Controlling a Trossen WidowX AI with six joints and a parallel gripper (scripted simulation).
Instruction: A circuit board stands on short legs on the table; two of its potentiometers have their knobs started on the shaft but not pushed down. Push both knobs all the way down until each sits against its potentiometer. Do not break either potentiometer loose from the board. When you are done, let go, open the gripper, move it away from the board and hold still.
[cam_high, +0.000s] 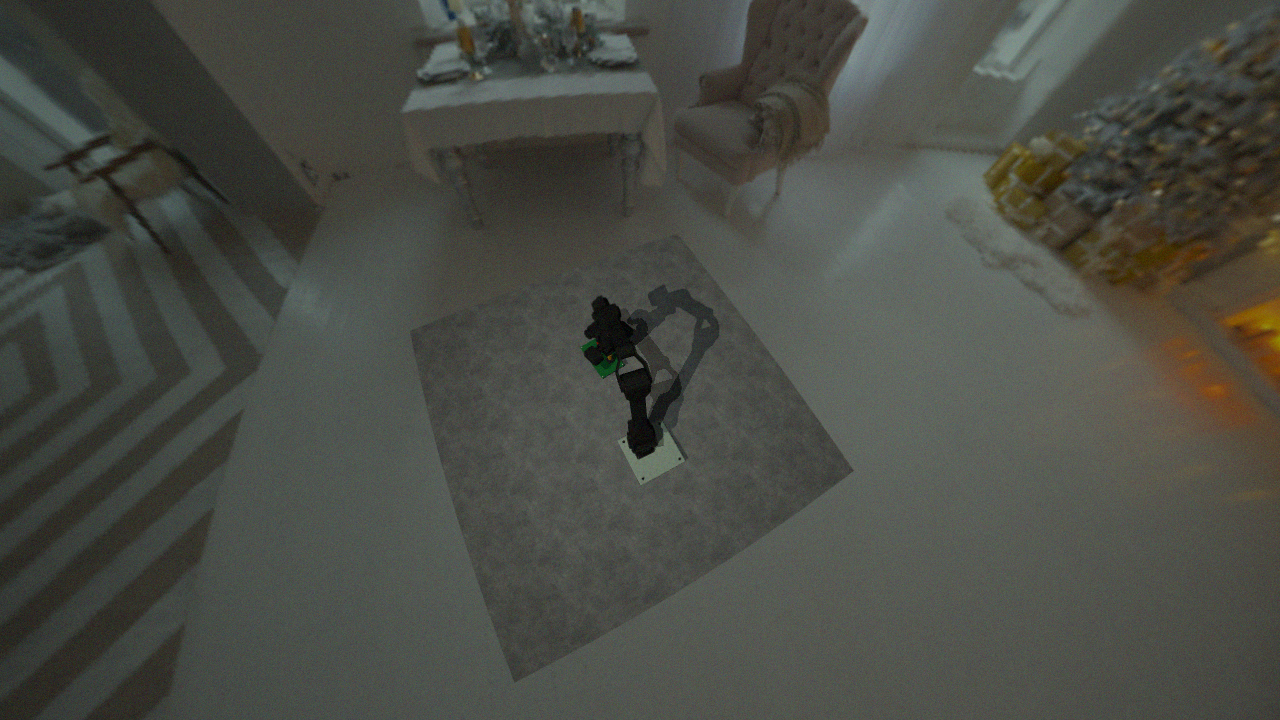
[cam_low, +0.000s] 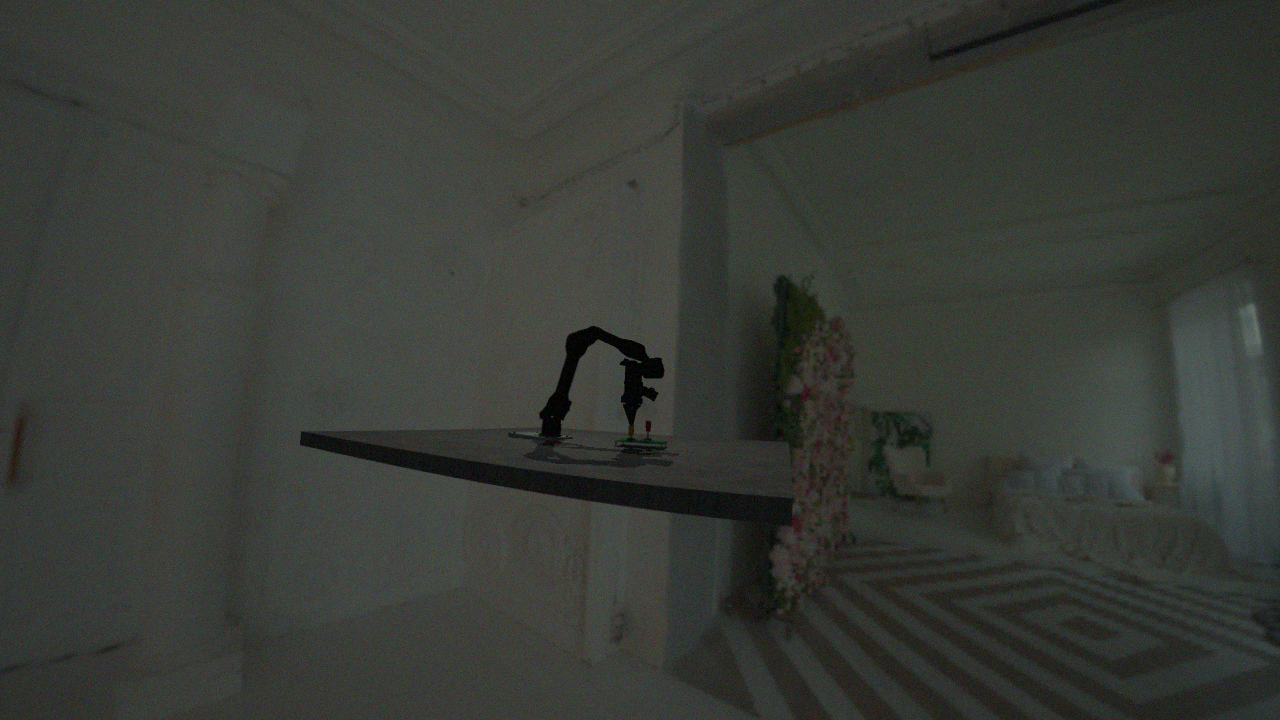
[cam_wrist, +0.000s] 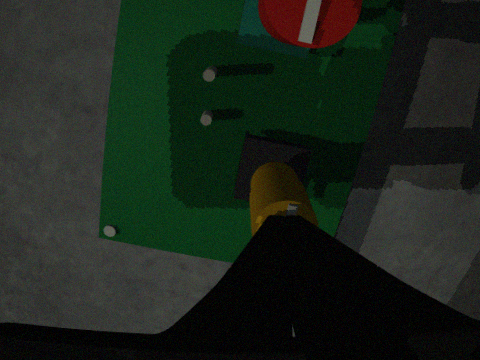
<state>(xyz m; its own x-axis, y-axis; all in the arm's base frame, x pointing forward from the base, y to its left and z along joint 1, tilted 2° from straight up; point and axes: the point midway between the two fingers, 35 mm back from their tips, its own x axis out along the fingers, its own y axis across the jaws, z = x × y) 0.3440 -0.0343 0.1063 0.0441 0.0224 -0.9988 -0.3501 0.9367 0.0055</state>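
Right now the yellow knob is 10 mm below my gripper tip.
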